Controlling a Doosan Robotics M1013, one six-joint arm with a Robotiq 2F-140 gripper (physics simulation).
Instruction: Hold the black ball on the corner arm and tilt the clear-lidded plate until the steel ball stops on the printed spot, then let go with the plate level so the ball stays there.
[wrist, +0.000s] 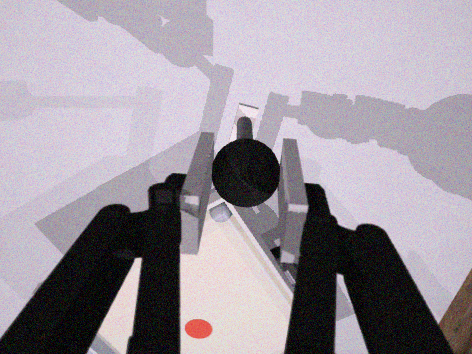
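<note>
The black ball (245, 172) is between the two grey finger pads of my gripper (246, 159), which is shut on it. A dark stem rises behind the ball on the light corner arm. The cream plate (235, 280) shows below the ball, partly hidden by my fingers. The steel ball (220, 212) rests in the plate's corner nearest the black ball, against the rim. The red printed spot (198, 328) is at the bottom of the view, well apart from the steel ball. The clear lid itself is hard to make out.
A pale surface (350, 45) surrounds the plate, with grey shadows of the arm and gripper across it. A brown wooden edge (460, 310) shows at the lower right. Dark parts show under the plate's right rim, partly hidden by the right finger.
</note>
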